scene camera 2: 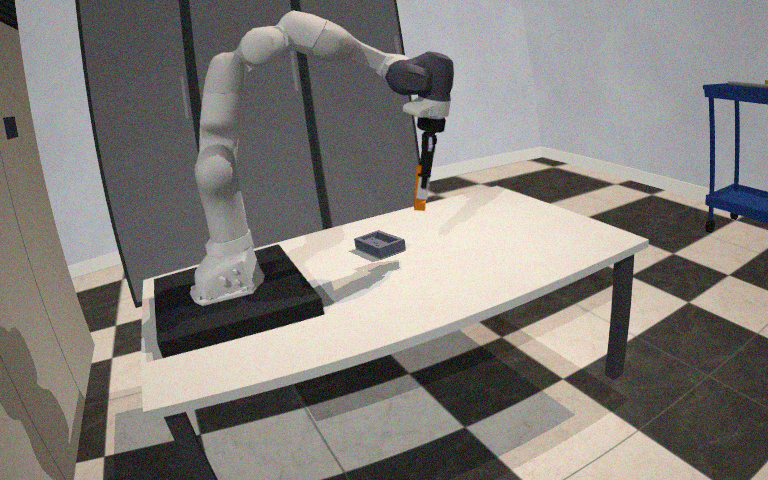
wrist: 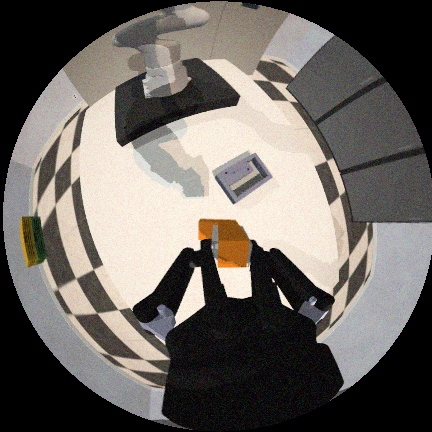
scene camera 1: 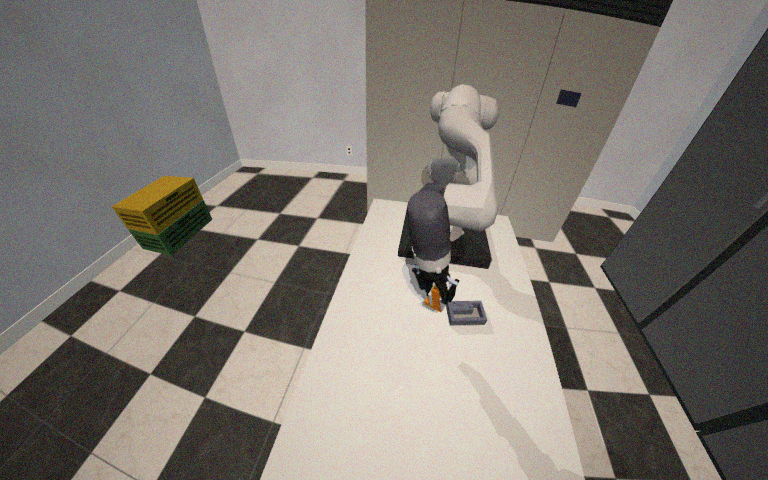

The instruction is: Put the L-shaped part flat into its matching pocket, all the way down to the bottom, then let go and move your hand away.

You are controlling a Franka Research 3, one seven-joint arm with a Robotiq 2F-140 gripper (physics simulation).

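The orange L-shaped part (scene camera 1: 434,300) (scene camera 2: 419,204) (wrist: 234,250) is between the two fingertips. My gripper (scene camera 2: 423,189) (wrist: 226,234) is shut on it and holds it up above the table, upright, with its long side roughly vertical in the second scene view. The grey-purple tray with the pocket (scene camera 1: 467,321) (scene camera 2: 374,247) (wrist: 229,187) lies flat on the table, apart from the part. In the wrist view it is ahead of the fingers and slightly right. Its recess faces up. The fingers hide some of the part in the first scene view.
The white table (scene camera 1: 396,396) (scene camera 2: 509,254) (wrist: 115,210) bears the arm's black base (scene camera 2: 237,316) (wrist: 175,105) behind the tray. A yellow and green crate stack (scene camera 1: 164,215) (wrist: 33,241) stands on the floor at the left. A blue cart (scene camera 2: 711,147) stands at the far right of the second scene view.
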